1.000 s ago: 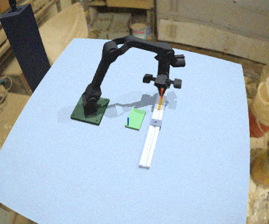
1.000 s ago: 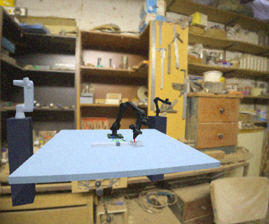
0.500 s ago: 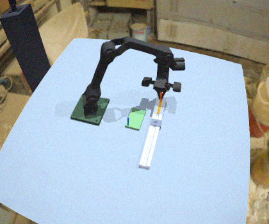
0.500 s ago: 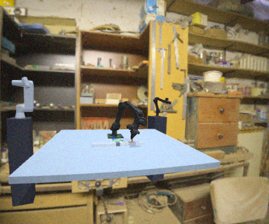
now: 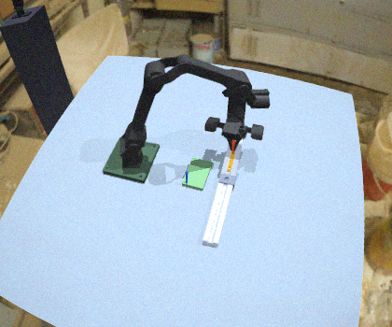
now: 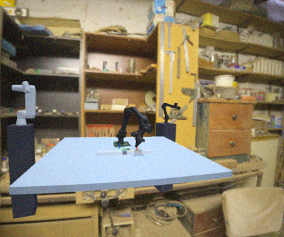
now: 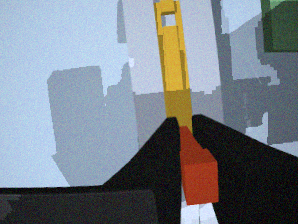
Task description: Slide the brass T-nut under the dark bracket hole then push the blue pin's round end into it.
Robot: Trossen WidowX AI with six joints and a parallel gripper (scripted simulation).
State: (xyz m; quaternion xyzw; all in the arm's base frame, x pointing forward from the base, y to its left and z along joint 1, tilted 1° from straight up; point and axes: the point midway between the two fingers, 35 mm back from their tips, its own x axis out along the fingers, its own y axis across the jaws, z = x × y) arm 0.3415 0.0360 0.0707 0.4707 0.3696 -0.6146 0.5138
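Now: the blue pin 150 mm behind my gripper tip, 100 mm to the right of it and 30 mm below it. Also, from my gripper tip: aluminum rail (100 mm to the right, 30 mm below, 10 mm behind); then green tray (130 mm behind, 80 mm to the right, 50 mm below).
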